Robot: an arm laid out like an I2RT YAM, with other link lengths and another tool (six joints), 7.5 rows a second.
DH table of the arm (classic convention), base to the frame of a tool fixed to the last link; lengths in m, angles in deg. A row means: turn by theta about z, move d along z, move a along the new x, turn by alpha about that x. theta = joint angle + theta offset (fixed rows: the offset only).
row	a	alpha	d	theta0
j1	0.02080	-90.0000	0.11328	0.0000
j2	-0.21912	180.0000	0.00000	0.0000
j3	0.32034	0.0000	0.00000	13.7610
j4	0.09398	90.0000	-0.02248	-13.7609
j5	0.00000	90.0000	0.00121	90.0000
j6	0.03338	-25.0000	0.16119	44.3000
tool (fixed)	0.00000	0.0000	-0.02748	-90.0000
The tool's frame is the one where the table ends.
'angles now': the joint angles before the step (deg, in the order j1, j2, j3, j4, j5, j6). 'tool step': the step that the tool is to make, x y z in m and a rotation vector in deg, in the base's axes. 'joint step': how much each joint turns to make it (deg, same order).
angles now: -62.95, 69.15, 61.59, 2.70, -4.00, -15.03
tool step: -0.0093, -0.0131, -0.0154, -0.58, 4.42, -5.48
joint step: 0.02, 2.78, 0.05, 1.17, 5.88, -3.64
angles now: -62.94, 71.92, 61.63, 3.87, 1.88, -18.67
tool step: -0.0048, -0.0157, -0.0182, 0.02, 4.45, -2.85
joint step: -0.52, 3.90, 0.73, 1.35, 2.82, -3.64
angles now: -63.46, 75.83, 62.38, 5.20, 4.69, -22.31
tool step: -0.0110, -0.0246, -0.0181, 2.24, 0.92, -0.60
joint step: -2.81, 5.03, 2.80, -0.18, -2.20, -0.25
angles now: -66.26, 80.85, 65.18, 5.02, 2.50, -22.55
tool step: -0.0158, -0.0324, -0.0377, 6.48, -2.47, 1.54
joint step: -4.59, 7.32, 4.14, -1.90, -7.03, 3.15
